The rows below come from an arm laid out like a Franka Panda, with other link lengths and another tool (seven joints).
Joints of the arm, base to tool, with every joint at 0 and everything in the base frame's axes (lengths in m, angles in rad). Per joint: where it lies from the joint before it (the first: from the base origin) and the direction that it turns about. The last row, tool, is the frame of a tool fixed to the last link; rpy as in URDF.
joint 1: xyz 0 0 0.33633 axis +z
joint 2: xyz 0 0 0 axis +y
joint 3: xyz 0 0 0.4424 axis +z
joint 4: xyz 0.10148 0 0 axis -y
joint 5: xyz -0.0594 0 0.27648 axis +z
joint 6: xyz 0 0 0 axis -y
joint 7: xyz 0.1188 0 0 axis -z
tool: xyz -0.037 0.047 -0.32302 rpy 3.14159 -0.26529 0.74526
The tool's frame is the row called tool.
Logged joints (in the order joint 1, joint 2, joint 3, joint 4, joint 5, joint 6, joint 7), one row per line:
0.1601, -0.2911, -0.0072, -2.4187, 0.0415, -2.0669, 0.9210
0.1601, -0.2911, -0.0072, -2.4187, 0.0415, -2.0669, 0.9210
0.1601, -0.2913, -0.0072, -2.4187, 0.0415, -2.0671, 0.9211
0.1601, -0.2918, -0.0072, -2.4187, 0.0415, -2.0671, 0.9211
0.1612, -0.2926, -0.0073, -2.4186, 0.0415, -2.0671, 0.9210
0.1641, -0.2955, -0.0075, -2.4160, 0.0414, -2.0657, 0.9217
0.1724, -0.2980, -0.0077, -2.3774, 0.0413, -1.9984, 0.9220
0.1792, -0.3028, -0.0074, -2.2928, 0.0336, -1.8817, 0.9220
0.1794, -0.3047, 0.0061, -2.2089, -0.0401, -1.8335, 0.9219
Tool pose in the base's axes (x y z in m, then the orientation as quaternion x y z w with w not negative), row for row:
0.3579, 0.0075, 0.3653, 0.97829, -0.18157, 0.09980, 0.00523
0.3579, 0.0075, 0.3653, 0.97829, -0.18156, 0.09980, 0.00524
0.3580, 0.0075, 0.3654, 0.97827, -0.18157, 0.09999, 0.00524
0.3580, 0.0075, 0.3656, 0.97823, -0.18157, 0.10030, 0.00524
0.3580, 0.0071, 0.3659, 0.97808, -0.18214, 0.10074, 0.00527
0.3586, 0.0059, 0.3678, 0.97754, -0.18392, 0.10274, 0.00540
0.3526, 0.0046, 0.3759, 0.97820, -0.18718, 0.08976, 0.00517
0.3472, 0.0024, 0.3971, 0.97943, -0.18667, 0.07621, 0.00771
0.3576, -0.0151, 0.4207, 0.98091, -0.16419, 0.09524, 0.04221
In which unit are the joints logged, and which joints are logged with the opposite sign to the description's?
The joints are logged in radians. Opposite sign: joint 1, joint 6.
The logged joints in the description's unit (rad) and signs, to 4 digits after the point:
-0.1601, -0.2911, -0.0072, -2.4187, 0.0415, 2.0669, 0.9210
-0.1601, -0.2911, -0.0072, -2.4187, 0.0415, 2.0669, 0.9210
-0.1601, -0.2913, -0.0072, -2.4187, 0.0415, 2.0671, 0.9211
-0.1601, -0.2918, -0.0072, -2.4187, 0.0415, 2.0671, 0.9211
-0.1612, -0.2926, -0.0073, -2.4186, 0.0415, 2.0671, 0.9210
-0.1641, -0.2955, -0.0075, -2.4160, 0.0414, 2.0657, 0.9217
-0.1724, -0.2980, -0.0077, -2.3774, 0.0413, 1.9984, 0.9220
-0.1792, -0.3028, -0.0074, -2.2928, 0.0336, 1.8817, 0.9220
-0.1794, -0.3047, 0.0061, -2.2089, -0.0401, 1.8335, 0.9219

